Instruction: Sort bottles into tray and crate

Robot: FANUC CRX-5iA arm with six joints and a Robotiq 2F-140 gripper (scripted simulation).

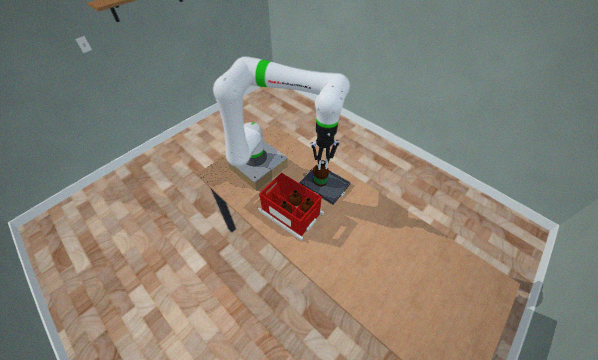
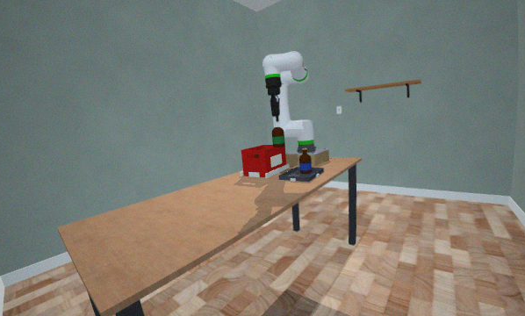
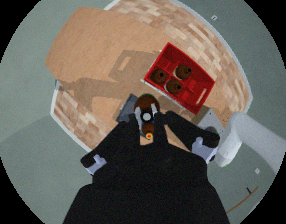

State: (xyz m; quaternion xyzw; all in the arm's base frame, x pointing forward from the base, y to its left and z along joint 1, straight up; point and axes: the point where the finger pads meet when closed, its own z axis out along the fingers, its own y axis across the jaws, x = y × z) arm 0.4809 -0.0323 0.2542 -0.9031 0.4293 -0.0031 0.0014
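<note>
The capped brown bottle lies 9 cm behind my hand, 14 cm to the left of it and 25 cm below it. Round my hand: crate 10 cm behind, 15 cm to the right, 26 cm below; dark tray 3 cm behind, 13 cm to the left, 33 cm below.
</note>
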